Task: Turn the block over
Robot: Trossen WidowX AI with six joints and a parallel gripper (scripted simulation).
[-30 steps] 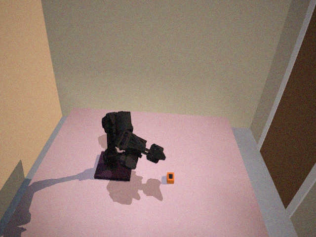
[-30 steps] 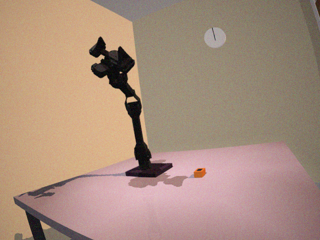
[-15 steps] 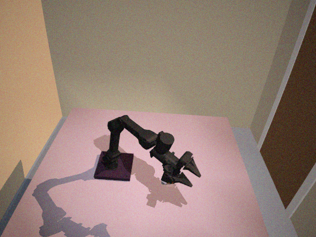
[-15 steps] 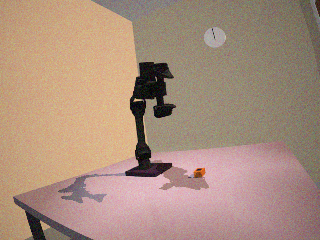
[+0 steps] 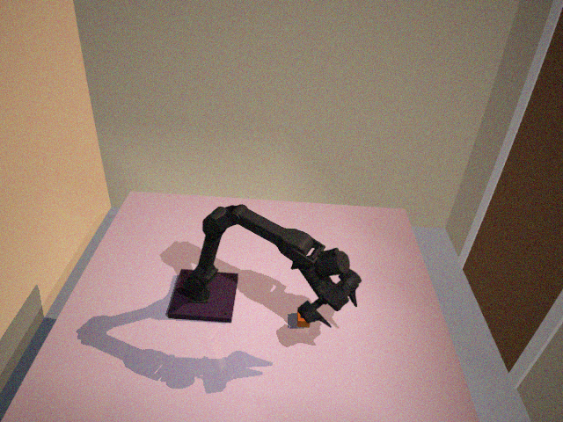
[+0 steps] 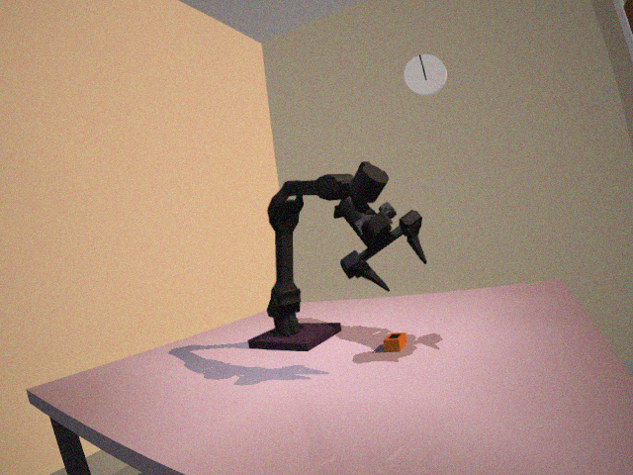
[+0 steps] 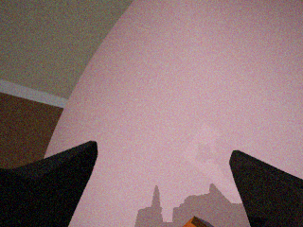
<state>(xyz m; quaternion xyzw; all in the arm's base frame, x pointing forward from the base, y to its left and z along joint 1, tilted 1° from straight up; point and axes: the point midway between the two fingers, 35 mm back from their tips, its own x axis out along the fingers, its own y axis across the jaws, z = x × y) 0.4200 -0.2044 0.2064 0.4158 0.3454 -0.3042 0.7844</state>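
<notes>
The block lies 9 cm behind my gripper tip, 15 cm to the left of it and 17 cm below it.
</notes>
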